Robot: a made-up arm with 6 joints. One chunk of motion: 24 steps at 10 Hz.
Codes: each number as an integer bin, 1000 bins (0 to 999) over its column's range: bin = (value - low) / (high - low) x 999, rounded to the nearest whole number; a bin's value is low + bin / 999 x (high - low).
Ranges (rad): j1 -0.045..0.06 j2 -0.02..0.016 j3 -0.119..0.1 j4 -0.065..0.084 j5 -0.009..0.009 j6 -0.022..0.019
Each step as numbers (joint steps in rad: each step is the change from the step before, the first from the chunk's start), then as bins.
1 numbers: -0.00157 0.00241 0.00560 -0.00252 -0.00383 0.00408
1 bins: 413 622 568 419 287 635
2 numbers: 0.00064 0.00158 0.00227 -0.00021 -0.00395 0.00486
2 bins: 434 599 553 434 280 654
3 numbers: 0.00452 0.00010 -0.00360 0.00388 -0.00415 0.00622
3 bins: 471 558 526 462 269 688
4 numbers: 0.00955 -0.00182 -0.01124 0.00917 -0.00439 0.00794
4 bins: 519 504 492 497 256 730
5 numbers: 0.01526 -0.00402 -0.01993 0.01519 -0.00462 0.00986
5 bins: 573 443 452 538 243 776
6 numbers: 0.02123 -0.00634 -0.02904 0.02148 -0.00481 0.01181
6 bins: 630 379 410 580 233 824
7 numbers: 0.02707 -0.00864 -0.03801 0.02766 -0.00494 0.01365
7 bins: 686 315 369 621 225 869
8 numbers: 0.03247 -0.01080 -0.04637 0.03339 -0.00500 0.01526
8 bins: 737 255 331 660 222 908
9 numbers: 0.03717 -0.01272 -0.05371 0.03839 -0.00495 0.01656
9 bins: 782 202 298 693 225 940
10 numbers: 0.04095 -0.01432 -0.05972 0.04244 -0.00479 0.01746
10 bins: 818 158 270 720 234 961
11 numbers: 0.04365 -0.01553 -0.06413 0.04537 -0.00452 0.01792
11 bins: 843 124 250 740 249 973
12 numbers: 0.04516 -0.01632 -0.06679 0.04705 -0.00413 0.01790
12 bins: 858 102 238 751 270 972
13 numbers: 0.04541 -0.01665 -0.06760 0.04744 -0.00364 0.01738
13 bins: 860 93 234 754 297 960
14 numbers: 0.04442 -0.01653 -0.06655 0.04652 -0.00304 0.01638
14 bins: 851 96 239 748 331 935
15 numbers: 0.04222 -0.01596 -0.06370 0.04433 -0.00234 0.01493
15 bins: 830 112 252 733 370 900
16 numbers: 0.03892 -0.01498 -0.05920 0.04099 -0.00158 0.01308
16 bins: 798 139 273 711 412 855
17 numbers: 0.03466 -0.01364 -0.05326 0.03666 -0.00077 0.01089
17 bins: 758 176 300 682 457 801
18 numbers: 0.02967 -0.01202 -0.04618 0.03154 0.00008 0.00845
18 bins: 710 221 332 647 504 742
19 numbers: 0.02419 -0.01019 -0.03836 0.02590 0.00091 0.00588
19 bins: 658 272 368 609 550 679
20 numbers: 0.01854 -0.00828 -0.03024 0.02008 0.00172 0.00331
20 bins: 605 325 405 570 595 617
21 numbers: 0.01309 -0.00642 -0.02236 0.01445 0.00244 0.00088
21 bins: 553 377 441 533 635 557
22 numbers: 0.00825 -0.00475 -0.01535 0.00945 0.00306 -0.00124
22 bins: 507 423 473 499 669 506
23 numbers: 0.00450 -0.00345 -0.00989 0.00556 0.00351 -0.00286
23 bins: 471 459 498 473 694 466
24 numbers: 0.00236 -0.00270 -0.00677 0.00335 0.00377 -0.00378
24 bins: 451 480 512 458 709 444
